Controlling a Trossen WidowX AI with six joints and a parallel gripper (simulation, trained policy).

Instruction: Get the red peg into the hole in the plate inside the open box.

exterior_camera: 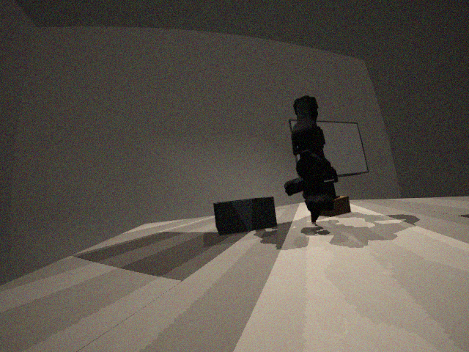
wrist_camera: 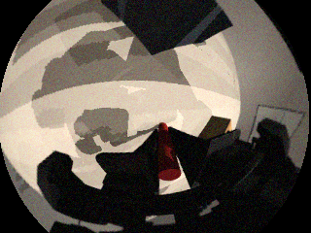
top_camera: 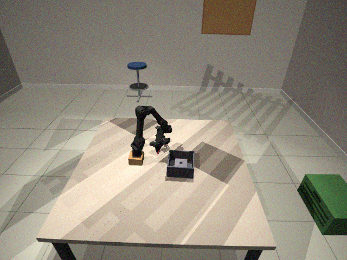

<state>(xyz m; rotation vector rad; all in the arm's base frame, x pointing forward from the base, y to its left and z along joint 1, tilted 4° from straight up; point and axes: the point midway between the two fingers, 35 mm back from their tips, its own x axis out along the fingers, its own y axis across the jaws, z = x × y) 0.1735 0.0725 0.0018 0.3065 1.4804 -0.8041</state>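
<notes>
Right now my gripper tip is 150 mm short of the plate, 200 mm to the left of it and 30 mm below it. Round my gripper tip: box 150 mm ahead, 200 mm to the right, 10 mm above; then red peg 10 mm ahead, 10 mm to the left, 30 mm above.
</notes>
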